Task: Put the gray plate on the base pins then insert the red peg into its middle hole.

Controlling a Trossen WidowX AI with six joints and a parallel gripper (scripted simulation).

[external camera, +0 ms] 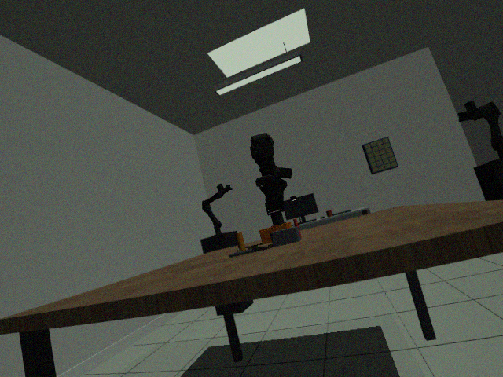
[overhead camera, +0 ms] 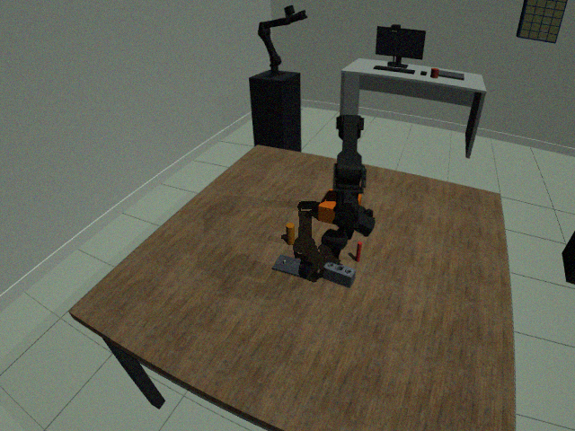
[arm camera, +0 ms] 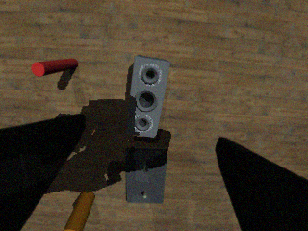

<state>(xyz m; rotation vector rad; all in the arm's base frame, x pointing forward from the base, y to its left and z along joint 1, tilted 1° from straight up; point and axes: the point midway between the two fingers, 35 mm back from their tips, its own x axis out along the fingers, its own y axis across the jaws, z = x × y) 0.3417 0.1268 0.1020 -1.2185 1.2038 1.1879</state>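
Right now the gray plate is 11 cm below my gripper tip, 1 cm to the right of it and 1 cm behind it. From my gripper tip the other things lie so: gray base 16 cm to the right, 13 cm below, 1 cm ahead; then orange cylinder 23 cm to the right, 10 cm below, 9 cm behind; then dark red peg 12 cm behind, 10 cm below, 2 cm to the left.
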